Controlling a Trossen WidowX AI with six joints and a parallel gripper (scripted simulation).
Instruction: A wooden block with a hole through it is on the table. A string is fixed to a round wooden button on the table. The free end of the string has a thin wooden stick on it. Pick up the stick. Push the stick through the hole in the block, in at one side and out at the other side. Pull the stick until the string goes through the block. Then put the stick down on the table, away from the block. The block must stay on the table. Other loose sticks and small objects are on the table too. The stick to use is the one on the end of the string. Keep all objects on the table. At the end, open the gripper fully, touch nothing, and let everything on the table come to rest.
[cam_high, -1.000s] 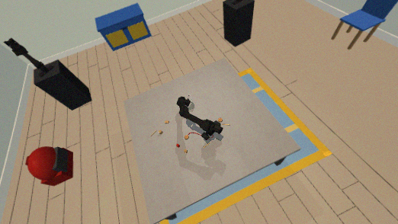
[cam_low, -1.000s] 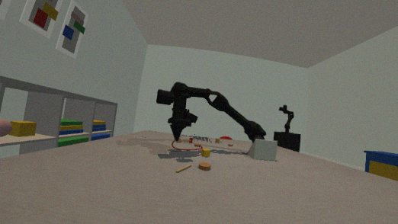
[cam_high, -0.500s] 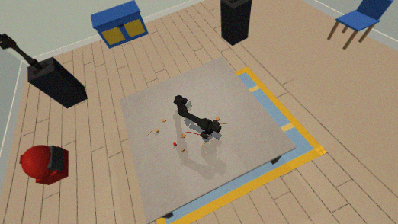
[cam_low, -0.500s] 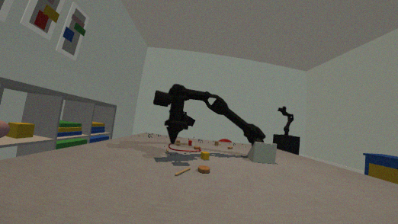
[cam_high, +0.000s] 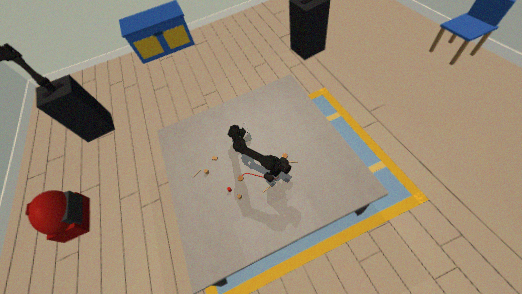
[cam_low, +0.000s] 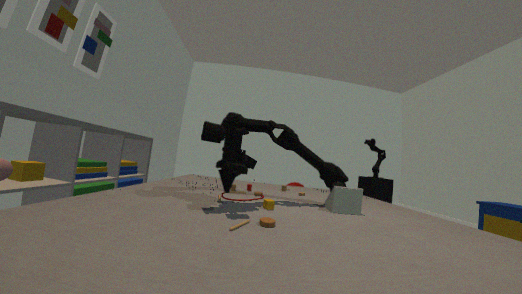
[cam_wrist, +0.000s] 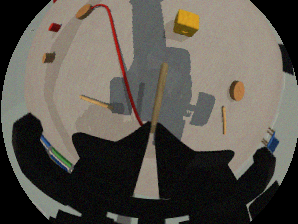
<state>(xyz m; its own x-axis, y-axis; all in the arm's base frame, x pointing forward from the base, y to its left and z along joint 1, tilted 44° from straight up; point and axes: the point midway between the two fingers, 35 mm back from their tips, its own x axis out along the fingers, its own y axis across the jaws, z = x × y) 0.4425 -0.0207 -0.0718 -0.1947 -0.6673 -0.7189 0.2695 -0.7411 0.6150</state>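
Right now my gripper tip is 150 mm past the yellow wooden block, 30 mm above it and 20 mm to the left of it. From my gripper tip the other things lie so: small red piece: 330 mm to the right, 110 mm behind, 30 mm below.
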